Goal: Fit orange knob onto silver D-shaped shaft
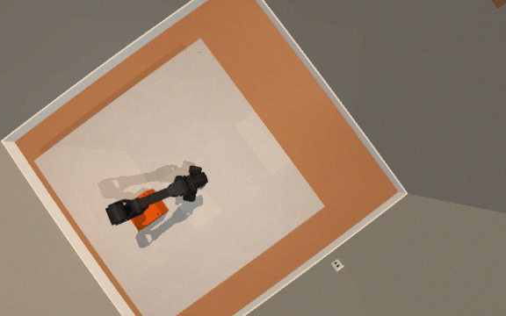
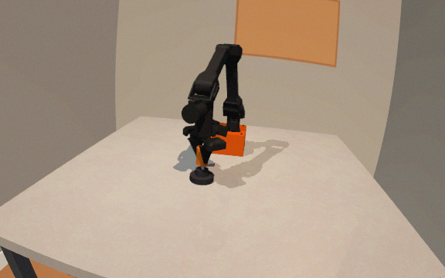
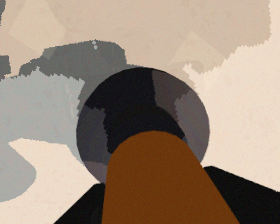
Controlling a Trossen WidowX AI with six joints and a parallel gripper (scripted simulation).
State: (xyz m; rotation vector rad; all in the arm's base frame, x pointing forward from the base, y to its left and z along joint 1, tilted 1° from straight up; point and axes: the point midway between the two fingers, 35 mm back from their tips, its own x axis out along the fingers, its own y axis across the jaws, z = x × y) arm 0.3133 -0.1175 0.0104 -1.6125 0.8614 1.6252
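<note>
My gripper tip is now 30 mm below the orange knob. Round my gripper tip: round dark pedestal (40 mm below).
</note>
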